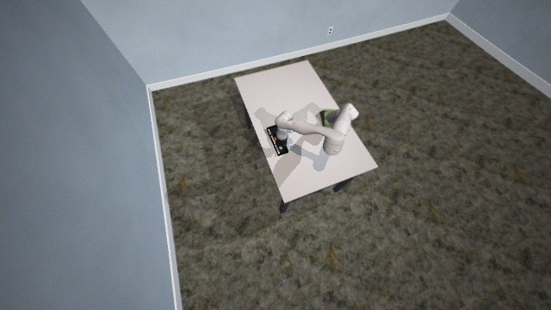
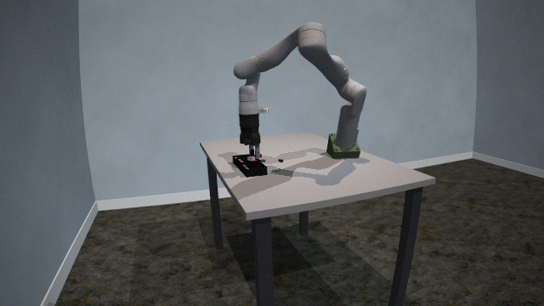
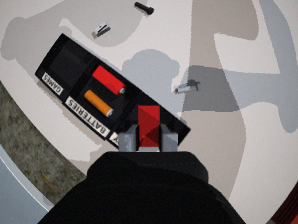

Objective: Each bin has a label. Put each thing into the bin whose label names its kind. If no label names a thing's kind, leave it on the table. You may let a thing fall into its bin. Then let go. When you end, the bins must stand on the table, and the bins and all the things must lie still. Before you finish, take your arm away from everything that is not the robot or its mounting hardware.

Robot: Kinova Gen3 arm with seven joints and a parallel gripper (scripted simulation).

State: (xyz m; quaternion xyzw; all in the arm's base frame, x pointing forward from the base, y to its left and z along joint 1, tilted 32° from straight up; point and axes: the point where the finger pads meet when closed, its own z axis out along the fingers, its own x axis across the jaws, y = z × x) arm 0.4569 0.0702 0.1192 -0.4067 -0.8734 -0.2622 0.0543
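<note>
Now: hand 17 cm to the left of the grey-white piece, 7 cm past it and 7 cm above it. Also, from my hand: red block (8 cm to the right, 6 cm below, 1 cm behind); grey screw (9 cm behind, 7 cm below, 1 cm to the left); orange battery (8 cm to the right, 6 cm below, 2 cm ahead).
</note>
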